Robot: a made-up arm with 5 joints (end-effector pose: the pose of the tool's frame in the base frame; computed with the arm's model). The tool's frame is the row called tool.
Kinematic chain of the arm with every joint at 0, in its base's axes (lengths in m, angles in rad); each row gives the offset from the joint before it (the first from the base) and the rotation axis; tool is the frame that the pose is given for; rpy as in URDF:
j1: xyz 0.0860 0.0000 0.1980 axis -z
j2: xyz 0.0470 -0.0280 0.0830 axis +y
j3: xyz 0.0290 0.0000 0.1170 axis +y
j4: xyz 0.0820 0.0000 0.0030 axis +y
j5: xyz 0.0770 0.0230 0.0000 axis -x
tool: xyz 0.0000 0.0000 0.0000 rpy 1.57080 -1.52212 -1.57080
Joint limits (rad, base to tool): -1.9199..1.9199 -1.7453..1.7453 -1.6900..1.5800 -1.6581..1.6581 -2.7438..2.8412
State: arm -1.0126 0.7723 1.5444 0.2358 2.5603
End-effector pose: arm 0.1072 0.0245 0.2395 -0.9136 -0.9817 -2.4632
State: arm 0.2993 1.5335 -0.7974 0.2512 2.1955
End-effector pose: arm 0.3427 -0.0844 0.1393 -0.6328 -0.2294 1.7882
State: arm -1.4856 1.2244 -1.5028 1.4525 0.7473
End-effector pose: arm 0.1144 0.2732 0.2478 0.1867 -0.4497 2.1501
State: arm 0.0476 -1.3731 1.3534 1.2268 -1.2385
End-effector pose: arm 0.1330 -0.0072 0.2651 0.2276 -0.3190 -1.3191
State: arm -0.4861 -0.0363 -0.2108 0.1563 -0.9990
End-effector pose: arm 0.2892 0.1017 0.4289 1.1651 -1.2091 -0.4249
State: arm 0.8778 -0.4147 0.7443 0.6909 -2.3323
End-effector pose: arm 0.1749 -0.1149 0.3104 -0.5628 0.6022 2.9145
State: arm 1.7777 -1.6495 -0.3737 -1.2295 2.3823
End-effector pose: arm 0.1195 0.1840 0.3646 1.3056 -0.6878 0.4526
